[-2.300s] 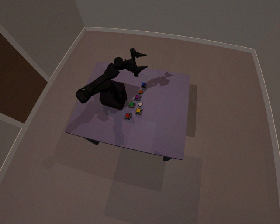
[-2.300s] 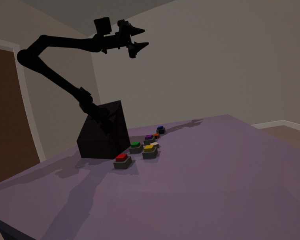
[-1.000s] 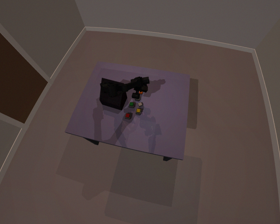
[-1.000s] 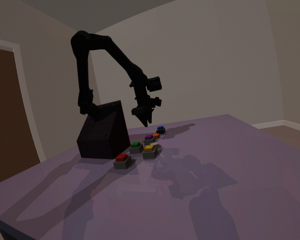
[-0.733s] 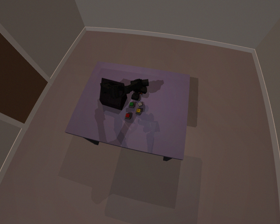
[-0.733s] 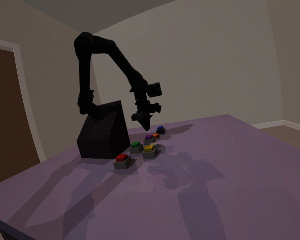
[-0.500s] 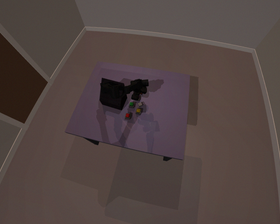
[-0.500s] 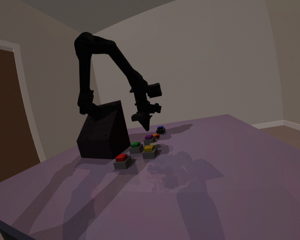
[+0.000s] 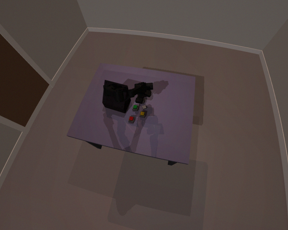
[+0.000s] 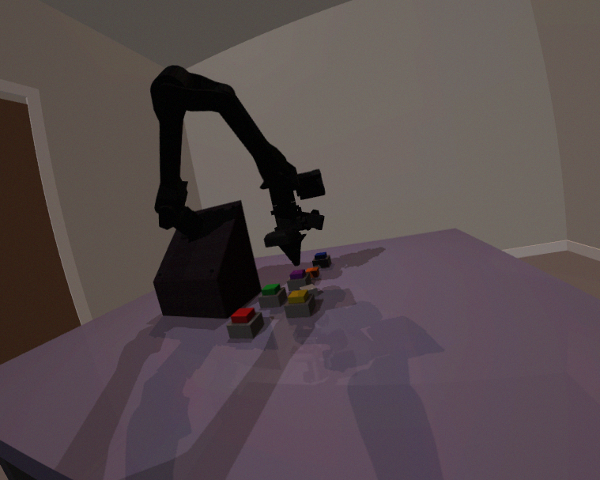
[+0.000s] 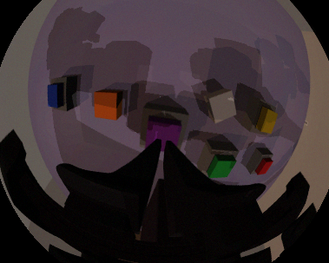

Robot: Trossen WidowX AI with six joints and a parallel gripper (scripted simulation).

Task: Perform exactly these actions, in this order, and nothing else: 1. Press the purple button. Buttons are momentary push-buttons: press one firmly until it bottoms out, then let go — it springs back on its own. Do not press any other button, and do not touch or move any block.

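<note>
Right now my gripper tip is 2 cm above the purple button. Round my gripper tip: orange block (1 cm ahead, 7 cm to the left, 5 cm below); then green button (4 cm behind, 9 cm to the right, 2 cm below); then white block (4 cm ahead, 6 cm to the right, 5 cm below).
</note>
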